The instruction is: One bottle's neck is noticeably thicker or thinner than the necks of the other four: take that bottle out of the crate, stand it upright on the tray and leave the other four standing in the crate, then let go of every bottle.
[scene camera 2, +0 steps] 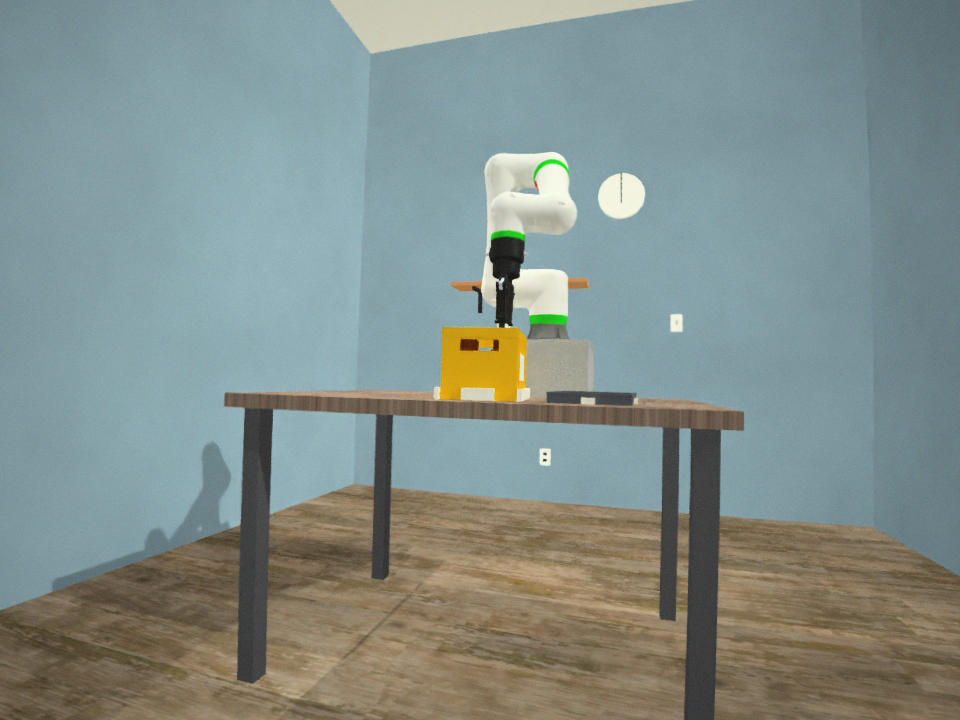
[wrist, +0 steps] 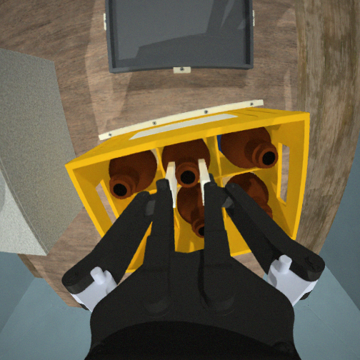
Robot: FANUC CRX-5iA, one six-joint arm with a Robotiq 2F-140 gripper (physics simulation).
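Pixels of known places: arm's base, link origin: (scene camera 2: 547,343).
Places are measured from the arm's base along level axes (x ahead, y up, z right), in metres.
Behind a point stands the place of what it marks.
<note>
The yellow crate (scene camera 2: 480,375) @(x 0.542, y -0.121, z -0.010 m) (wrist: 280,119) stands on the table and holds brown bottles. In the wrist view, my gripper (scene camera 2: 504,323) (wrist: 187,169) is shut on the neck of the middle bottle (wrist: 188,148) in the row nearer the tray; that bottle is inside the crate. The same row has a left bottle (wrist: 132,170) and a right bottle (wrist: 245,146). In the other row are a centre bottle (wrist: 189,205), partly behind a finger, and a right bottle (wrist: 248,189), partly behind the linkage. I cannot tell which neck differs. The dark grey tray (scene camera 2: 591,398) @(x 0.504, y -0.168, z -0.268 m) (wrist: 150,68) lies beside the crate.
The table (scene camera 2: 325,401) @(x 0.705, y -0.193, z 0.321 m) (wrist: 132,95) carries crate and tray. The grey robot pedestal (scene camera 2: 562,368) @(x 0.141, y -0.090, z -0.094 m) (wrist: 30,150) stands behind them in the scene view and left of the crate in the wrist view. Crate walls and dividers surround the bottles. The table edge is on the right in the wrist view.
</note>
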